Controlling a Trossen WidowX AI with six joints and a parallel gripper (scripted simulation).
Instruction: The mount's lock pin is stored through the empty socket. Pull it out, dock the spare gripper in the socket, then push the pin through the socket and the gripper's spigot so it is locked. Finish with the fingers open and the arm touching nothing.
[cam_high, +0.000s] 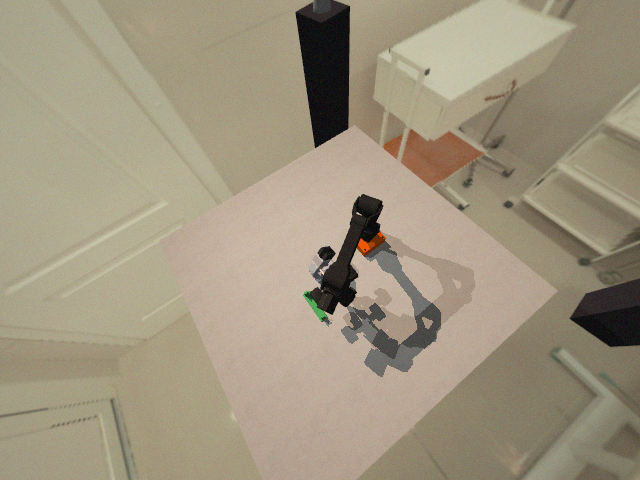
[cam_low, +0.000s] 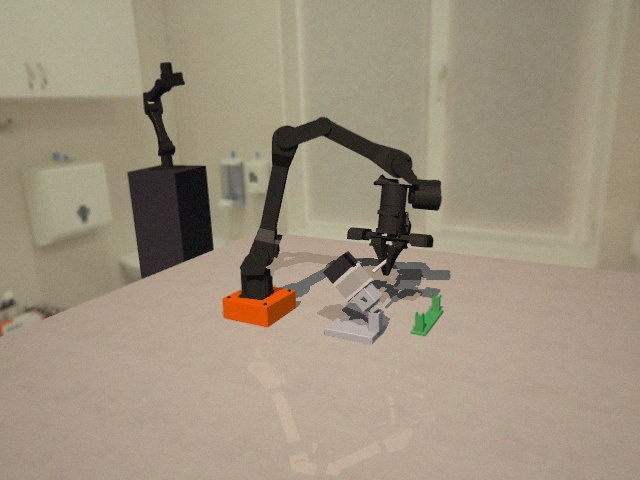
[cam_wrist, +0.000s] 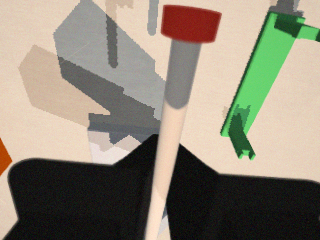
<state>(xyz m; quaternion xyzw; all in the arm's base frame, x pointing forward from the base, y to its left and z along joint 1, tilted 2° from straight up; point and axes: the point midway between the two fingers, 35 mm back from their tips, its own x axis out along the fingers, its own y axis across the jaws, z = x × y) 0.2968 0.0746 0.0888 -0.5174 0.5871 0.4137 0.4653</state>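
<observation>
My gripper tip is now 11 cm to the left of the grey mount, 4 cm above it and 2 cm past it. From my gripper tip the other things lie so: spare gripper 10 cm to the right, 5 cm behind, 2 cm above; green stand 10 cm ahead, 7 cm below, 1 cm to the right.
</observation>
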